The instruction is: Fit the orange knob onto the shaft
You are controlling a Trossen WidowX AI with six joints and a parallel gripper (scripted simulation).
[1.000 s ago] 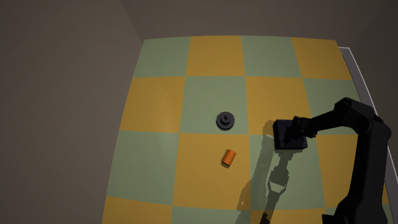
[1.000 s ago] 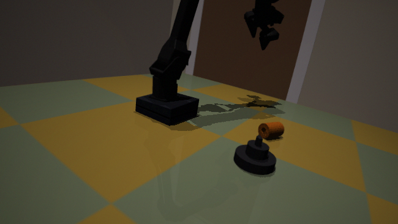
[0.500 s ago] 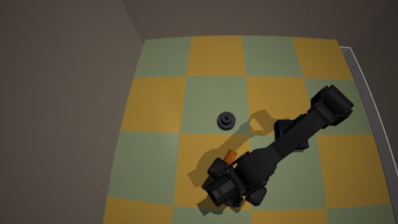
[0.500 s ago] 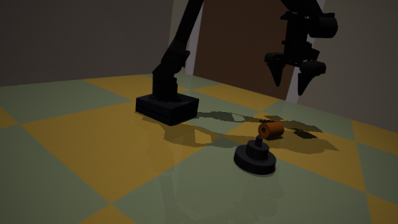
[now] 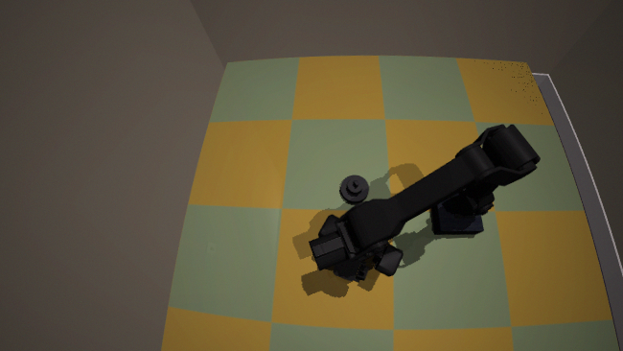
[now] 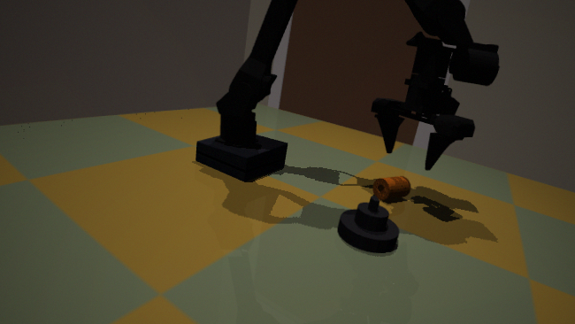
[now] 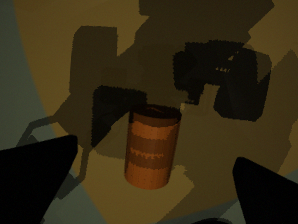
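Now: gripper tip 50 mm above the orange knob, 20 mm to the left of it and 10 mm past it. The rest, counted from my gripper tip: dark round pedestal (190 mm to the right, 40 mm below, 10 mm behind).
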